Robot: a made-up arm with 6 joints.
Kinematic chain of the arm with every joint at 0, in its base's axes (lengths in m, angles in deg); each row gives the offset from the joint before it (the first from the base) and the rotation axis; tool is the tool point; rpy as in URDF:
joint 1: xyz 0 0 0.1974 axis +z
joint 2: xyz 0 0 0 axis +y
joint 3: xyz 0.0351 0 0.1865 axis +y
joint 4: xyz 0.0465 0 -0.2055 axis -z
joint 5: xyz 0 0 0 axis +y
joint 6: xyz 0.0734 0 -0.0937 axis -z
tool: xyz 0 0 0 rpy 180 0 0
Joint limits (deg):
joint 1: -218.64..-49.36
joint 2: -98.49..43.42
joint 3: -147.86..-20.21
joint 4: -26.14..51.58
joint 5: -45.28..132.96
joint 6: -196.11..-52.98
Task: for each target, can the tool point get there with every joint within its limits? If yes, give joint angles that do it. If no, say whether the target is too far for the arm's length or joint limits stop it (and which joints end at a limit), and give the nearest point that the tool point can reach.
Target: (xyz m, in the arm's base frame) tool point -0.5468 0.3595 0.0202
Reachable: no: too far | nearest point -0.3671 0.2414 0.1441 | short by 0.248 m
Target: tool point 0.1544 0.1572 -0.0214
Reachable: no: joint limits stop it (at a limit: joint 1, joint 2, joint 3, joint 4) | nearest point 0.0778 0.0234 0.0586 | short by 0.174 m
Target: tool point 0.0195 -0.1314 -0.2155
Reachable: no: joint limits stop it (at a limit: joint 2) | nearest point 0.0206 -0.1391 -0.0207 | short by 0.195 m
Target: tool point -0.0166 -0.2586 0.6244
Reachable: yes | joints -90.22 1.67 -120.86 15.06 7.74 -179.95
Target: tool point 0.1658 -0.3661 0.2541
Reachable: yes | joints -70.01 23.58 -94.81 33.26 66.09 -152.45
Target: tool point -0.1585 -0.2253 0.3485
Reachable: yes | joints -127.46 -24.77 -54.83 28.26 49.57 -71.23
